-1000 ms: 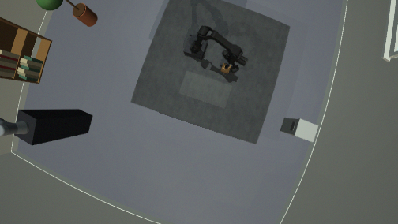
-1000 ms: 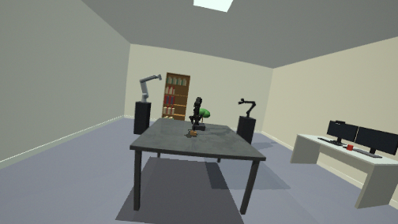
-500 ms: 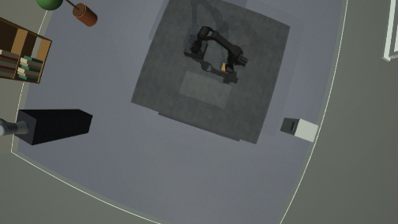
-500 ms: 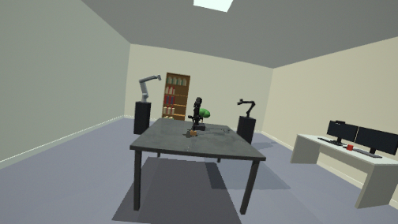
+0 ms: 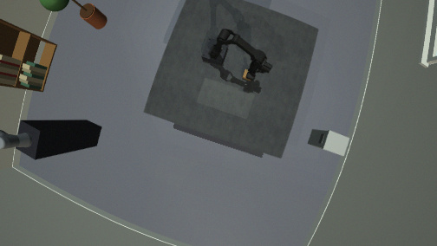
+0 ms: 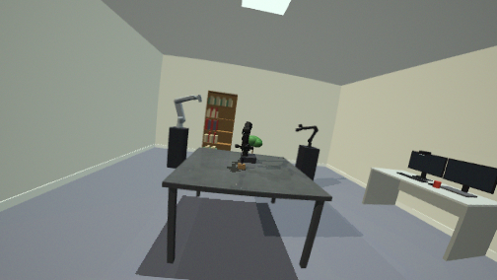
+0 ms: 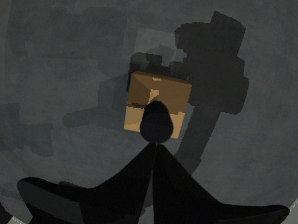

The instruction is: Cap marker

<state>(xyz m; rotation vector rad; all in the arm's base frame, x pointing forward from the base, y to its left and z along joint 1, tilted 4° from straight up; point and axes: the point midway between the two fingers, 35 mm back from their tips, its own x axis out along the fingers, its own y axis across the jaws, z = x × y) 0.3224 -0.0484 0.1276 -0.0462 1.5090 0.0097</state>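
The dark cap lies 5 cm below my gripper tip. The rest, counted from my gripper tip: holder block 12 cm below.
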